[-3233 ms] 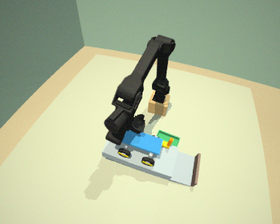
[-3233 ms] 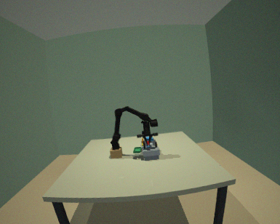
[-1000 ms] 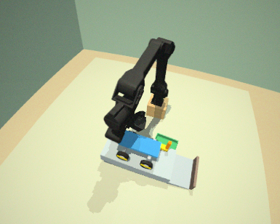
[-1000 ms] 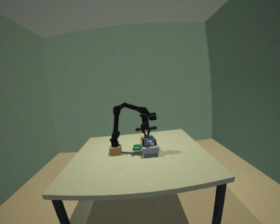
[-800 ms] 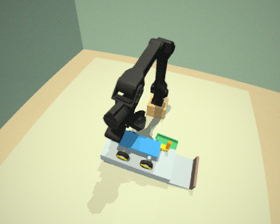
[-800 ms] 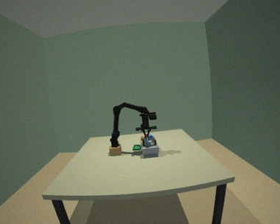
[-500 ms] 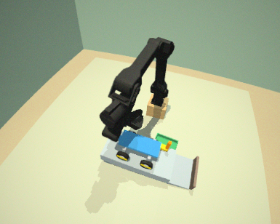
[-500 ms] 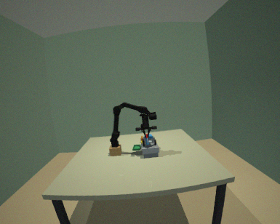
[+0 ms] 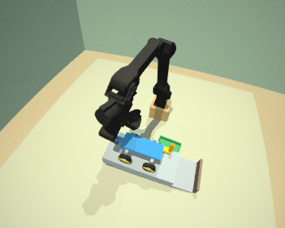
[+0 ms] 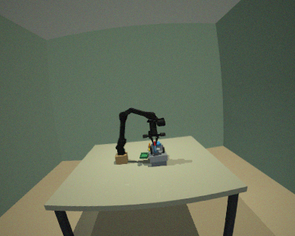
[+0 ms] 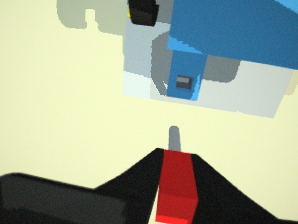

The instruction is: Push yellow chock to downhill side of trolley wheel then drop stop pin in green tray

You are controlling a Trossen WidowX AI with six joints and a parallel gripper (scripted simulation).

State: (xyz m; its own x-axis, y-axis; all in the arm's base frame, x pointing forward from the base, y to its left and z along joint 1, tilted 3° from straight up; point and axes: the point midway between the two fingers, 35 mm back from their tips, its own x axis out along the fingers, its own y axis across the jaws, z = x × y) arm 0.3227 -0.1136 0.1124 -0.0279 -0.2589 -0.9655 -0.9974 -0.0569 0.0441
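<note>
My gripper tip is 230 mm to the right of the green tray, 190 mm above it and 120 mm past it. The rest, counted from my gripper tip: brown end stop 400 mm to the left, 150 mm below; blue trolley 130 mm to the left, 70 mm below, 10 mm ahead; red-headed stop pin right at my gripper tip.
</note>
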